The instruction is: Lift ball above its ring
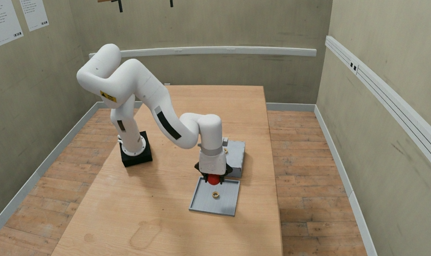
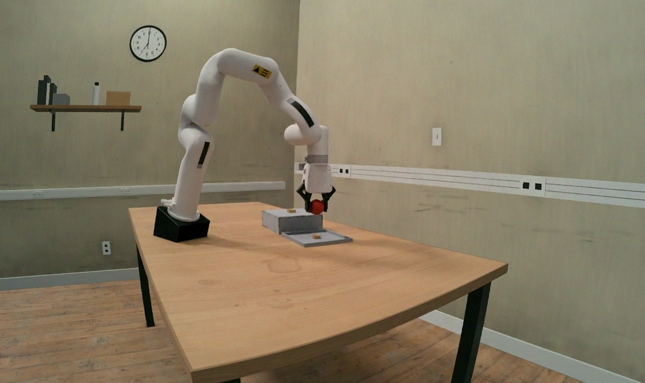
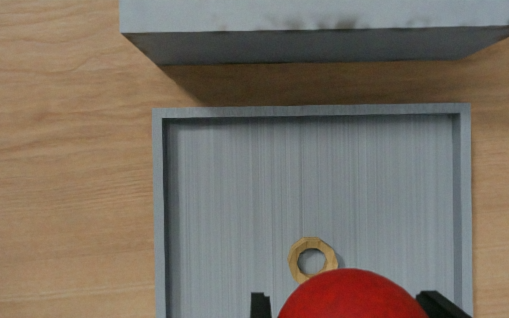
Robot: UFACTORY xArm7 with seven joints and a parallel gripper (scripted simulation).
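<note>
Now: hand right at the red ball. The rest, counted from my hand: grey block (22 cm to the left, 6 cm below); then grey tray (11 cm below).
</note>
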